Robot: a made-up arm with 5 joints.
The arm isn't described. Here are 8 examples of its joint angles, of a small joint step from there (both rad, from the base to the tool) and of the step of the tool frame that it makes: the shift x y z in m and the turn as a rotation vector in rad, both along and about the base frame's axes.
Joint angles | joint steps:
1: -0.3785 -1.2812 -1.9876 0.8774 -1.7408 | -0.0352 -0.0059 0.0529 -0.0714 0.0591
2: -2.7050 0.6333 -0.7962 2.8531 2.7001 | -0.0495 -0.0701 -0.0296 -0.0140 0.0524
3: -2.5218 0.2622 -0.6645 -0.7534 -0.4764 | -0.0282 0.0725 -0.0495 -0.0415 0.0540
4: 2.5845 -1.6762 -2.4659 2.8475 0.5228 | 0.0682 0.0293 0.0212 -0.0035 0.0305
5: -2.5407 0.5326 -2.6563 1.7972 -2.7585 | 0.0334 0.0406 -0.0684 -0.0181 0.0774
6: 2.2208 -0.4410 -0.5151 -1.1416 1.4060 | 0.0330 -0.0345 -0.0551 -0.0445 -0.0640
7: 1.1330 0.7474 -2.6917 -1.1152 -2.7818 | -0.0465 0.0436 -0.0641 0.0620 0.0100
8: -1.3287 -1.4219 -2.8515 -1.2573 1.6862 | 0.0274 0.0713 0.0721 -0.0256 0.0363
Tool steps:
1: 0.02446 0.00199 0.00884 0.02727 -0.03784 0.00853
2: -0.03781 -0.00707 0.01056 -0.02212 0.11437 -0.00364
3: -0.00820 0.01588 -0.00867 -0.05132 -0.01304 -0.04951
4: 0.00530 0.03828 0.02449 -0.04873 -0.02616 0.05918
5: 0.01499 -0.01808 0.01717 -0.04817 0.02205 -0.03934
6: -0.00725 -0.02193 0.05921 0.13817 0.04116 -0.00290
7: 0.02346 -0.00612 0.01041 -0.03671 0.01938 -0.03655
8: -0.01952 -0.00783 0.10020 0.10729 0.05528 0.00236
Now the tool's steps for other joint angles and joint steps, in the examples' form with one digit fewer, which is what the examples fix.
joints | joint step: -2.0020 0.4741 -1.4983 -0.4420 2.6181 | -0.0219 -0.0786 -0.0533 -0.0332 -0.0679
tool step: -0.0118 0.0187 0.1121 -0.1201 0.1320 -0.0203
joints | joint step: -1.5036 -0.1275 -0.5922 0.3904 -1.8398 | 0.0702 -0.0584 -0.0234 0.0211 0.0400
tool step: 0.0511 -0.0201 0.0528 -0.0589 -0.0202 0.0327
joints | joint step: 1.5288 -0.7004 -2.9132 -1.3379 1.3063 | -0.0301 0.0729 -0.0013 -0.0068 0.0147
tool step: -0.0163 0.0349 0.0431 -0.0655 -0.0107 -0.0331
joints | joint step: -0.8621 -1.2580 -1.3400 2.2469 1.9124 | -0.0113 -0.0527 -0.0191 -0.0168 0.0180
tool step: -0.0250 0.0259 0.0202 -0.0631 -0.0626 -0.0279
